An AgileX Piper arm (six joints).
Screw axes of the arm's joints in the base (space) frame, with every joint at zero. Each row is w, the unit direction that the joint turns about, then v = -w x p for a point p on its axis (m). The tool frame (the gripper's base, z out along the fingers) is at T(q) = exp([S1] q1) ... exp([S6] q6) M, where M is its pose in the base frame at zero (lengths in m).
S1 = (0, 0, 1, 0, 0, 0)
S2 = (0, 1, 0, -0.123, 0, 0)
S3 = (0, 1, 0, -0.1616, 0, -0.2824)
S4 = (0.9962, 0, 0.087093, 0, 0.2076, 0)
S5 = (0, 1, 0, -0.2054, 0, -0.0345)
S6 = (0.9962, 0, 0.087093, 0, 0.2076, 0)
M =
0.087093 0 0.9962 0.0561
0 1 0 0
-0.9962 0 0.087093 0.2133
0 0 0 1
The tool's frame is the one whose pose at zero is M.
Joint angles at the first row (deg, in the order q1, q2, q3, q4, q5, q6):
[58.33, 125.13, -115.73, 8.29, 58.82, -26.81]
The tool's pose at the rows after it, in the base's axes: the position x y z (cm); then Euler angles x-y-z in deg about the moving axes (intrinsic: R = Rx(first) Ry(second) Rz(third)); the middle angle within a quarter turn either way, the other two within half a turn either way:
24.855 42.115 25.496 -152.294 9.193 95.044
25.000 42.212 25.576 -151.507 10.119 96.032
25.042 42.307 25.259 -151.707 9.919 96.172
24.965 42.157 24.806 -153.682 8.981 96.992
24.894 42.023 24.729 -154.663 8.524 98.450
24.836 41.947 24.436 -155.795 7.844 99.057
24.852 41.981 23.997 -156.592 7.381 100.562
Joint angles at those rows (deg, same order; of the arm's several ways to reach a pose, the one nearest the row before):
[58.33, 125.13, -115.73, 7.17, 57.30, -26.71]
[58.33, 125.13, -115.73, 6.71, 56.15, -25.33]
[58.33, 125.51, -115.73, 6.82, 56.05, -25.33]
[58.33, 125.88, -115.73, 6.58, 57.83, -24.74]
[58.33, 125.88, -115.73, 6.44, 58.89, -23.36]
[58.33, 126.14, -115.73, 6.44, 59.95, -22.93]
[58.33, 126.63, -115.73, 6.44, 60.38, -21.58]

